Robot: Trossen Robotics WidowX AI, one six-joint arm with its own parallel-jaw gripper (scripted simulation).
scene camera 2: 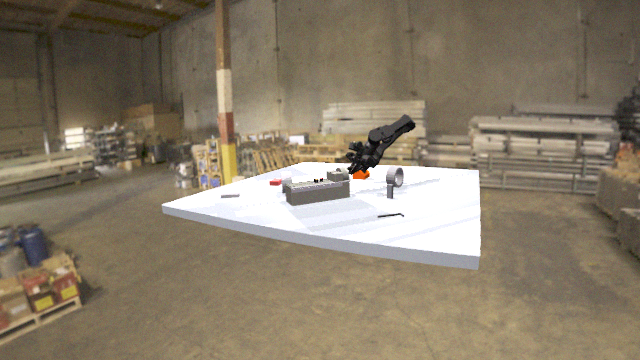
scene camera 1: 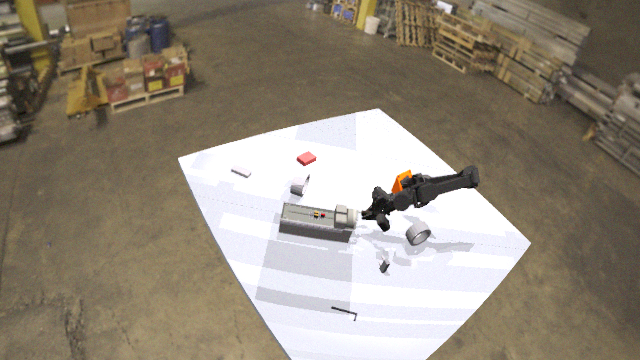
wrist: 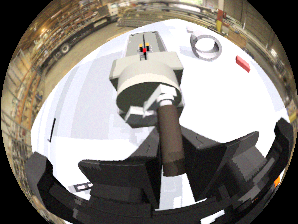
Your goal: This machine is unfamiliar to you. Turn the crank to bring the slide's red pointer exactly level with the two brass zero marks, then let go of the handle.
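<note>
My gripper is visible, and it also shows in the wrist view. I see a dark crank handle as well.
</note>
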